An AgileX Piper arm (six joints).
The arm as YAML. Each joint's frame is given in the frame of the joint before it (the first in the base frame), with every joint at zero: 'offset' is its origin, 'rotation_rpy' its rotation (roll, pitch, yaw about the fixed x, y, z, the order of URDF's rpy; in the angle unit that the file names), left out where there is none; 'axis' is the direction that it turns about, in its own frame. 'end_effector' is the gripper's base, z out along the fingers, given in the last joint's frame.
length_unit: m
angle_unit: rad
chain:
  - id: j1
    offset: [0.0, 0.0, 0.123]
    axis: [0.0, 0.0, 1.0]
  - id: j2
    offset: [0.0, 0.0, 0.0]
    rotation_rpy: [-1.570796, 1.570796, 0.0]
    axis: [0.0, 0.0, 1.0]
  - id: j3
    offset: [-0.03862, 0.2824, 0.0]
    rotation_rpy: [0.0, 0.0, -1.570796]
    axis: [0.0, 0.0, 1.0]
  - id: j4
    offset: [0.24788, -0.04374, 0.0]
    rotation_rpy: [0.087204, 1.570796, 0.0]
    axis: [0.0, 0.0, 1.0]
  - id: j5
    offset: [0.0, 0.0, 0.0]
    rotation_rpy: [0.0, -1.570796, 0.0]
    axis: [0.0, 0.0, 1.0]
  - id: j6
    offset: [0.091, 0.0, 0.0]
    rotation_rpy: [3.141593, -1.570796, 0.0]
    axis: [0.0, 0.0, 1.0]
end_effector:
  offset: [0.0, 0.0, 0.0]
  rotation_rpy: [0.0, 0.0, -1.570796]
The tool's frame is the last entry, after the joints.
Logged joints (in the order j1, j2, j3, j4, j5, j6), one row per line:
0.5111, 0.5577, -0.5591, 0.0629, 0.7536, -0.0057
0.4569, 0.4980, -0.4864, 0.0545, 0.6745, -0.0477
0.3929, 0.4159, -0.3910, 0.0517, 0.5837, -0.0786
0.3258, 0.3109, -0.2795, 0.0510, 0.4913, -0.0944
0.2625, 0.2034, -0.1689, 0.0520, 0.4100, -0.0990
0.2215, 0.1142, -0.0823, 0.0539, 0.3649, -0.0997
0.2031, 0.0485, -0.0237, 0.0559, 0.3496, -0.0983
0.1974, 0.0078, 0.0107, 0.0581, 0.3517, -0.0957
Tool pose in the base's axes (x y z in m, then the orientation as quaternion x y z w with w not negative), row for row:
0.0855, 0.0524, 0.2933, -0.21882, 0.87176, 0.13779, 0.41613
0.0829, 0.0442, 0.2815, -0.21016, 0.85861, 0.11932, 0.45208
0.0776, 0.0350, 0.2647, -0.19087, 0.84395, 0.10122, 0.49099
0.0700, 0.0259, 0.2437, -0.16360, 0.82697, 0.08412, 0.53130
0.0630, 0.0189, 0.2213, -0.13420, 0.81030, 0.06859, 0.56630
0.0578, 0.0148, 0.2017, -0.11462, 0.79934, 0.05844, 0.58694
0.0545, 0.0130, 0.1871, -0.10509, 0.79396, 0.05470, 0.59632
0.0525, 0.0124, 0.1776, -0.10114, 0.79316, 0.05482, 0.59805
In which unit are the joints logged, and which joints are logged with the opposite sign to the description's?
The joints are logged in radians. Opposite sign: none.
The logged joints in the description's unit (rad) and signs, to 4 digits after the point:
0.5111, 0.5577, -0.5591, 0.0629, 0.7536, -0.0057
0.4569, 0.4980, -0.4864, 0.0545, 0.6745, -0.0477
0.3929, 0.4159, -0.3910, 0.0517, 0.5837, -0.0786
0.3258, 0.3109, -0.2795, 0.0510, 0.4913, -0.0944
0.2625, 0.2034, -0.1689, 0.0520, 0.4100, -0.0990
0.2215, 0.1142, -0.0823, 0.0539, 0.3649, -0.0997
0.2031, 0.0485, -0.0237, 0.0559, 0.3496, -0.0983
0.1974, 0.0078, 0.0107, 0.0581, 0.3517, -0.0957

